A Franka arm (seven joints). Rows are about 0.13 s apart.
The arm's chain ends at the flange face. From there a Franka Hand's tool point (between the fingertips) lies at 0.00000 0.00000 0.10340 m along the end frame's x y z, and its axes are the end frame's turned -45 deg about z.
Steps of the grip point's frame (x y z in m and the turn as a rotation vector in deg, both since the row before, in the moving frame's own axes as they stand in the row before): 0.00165, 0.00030, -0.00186, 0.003, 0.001, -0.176; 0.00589, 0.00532, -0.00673, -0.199, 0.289, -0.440; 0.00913, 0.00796, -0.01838, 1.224, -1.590, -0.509; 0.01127, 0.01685, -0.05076, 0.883, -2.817, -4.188; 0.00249, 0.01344, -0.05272, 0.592, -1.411, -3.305; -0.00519, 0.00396, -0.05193, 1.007, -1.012, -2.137
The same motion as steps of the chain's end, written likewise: 0.00138, -0.00095, -0.00186, 0.003, -0.001, -0.176; 0.00730, -0.00029, -0.00673, 0.064, 0.345, -0.440; 0.01567, -0.00131, -0.01832, -0.259, -1.990, -0.509; 0.02451, 0.00131, -0.05062, -1.368, -2.616, -4.188; 0.01379, 0.00662, -0.05268, -0.579, -1.416, -3.305; 0.00171, 0.00642, -0.05190, -0.004, -1.428, -2.137
